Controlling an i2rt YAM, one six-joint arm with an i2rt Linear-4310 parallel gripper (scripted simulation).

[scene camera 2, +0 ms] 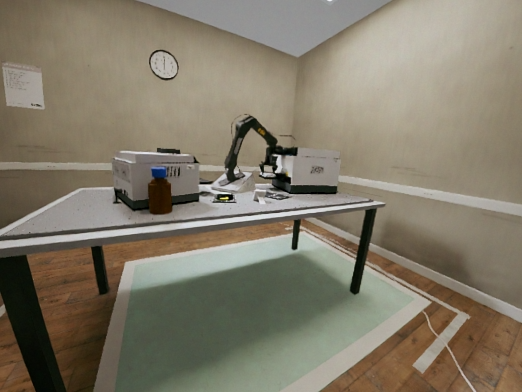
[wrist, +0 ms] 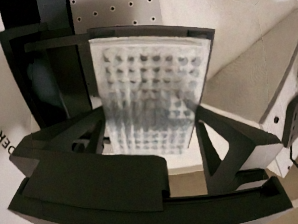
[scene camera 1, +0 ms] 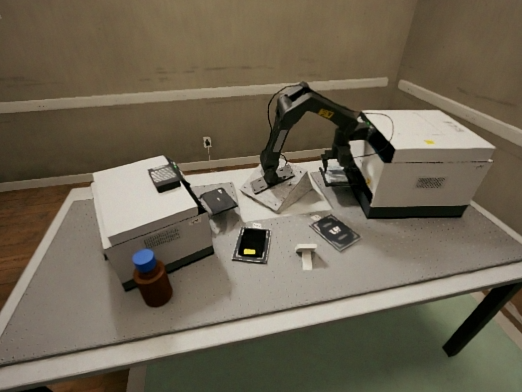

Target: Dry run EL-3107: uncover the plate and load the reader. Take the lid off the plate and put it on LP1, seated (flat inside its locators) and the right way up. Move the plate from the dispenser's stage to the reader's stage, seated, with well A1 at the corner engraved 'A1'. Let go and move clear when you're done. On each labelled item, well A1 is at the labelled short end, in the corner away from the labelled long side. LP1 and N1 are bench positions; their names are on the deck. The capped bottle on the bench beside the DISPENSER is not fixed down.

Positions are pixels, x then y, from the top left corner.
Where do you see a brown capped bottle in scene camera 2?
At 159, 190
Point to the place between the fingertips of the gripper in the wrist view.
150, 110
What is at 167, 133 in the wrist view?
A clear well plate.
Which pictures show the brown capped bottle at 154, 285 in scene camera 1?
Scene camera 2 and scene camera 1 only.
